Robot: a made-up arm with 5 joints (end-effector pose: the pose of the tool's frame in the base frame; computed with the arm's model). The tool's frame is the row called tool. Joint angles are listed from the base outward.
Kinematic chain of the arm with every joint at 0, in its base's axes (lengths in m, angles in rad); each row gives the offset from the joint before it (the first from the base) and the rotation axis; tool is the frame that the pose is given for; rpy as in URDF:
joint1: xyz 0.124 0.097 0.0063 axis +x
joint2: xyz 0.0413 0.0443 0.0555 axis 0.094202 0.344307 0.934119
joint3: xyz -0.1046 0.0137 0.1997 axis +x
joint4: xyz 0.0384 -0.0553 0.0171 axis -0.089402 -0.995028 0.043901
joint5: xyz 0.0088 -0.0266 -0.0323 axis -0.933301 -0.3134 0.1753
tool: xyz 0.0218 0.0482 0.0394 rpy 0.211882 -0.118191 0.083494
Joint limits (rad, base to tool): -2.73..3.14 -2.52..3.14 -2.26..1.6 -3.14..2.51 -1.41..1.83
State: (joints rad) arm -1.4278 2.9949 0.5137 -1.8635 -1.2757
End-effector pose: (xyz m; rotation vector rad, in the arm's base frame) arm 0.2701 0.2158 -0.1196 1.6747 -1.2017 0.7101
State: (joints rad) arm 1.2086 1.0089 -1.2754 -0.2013 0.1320
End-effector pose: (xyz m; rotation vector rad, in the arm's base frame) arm 0.2075 -0.1569 0.1459 0.0853 -0.6901 0.7818
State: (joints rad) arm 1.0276 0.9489 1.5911 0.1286 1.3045
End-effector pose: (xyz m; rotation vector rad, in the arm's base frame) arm 0.1522 -0.0840 0.1816 1.7522 -0.3559 0.5807
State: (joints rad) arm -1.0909 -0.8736 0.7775 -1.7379 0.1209
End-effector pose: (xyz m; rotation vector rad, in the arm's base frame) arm 0.0840 0.3324 -0.0096 0.2113 0.6617 -0.3736
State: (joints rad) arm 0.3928 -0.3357 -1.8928 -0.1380 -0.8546
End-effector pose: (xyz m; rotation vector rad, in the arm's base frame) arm 0.1424 0.0932 0.3458 -0.5018 0.1169 -0.6267
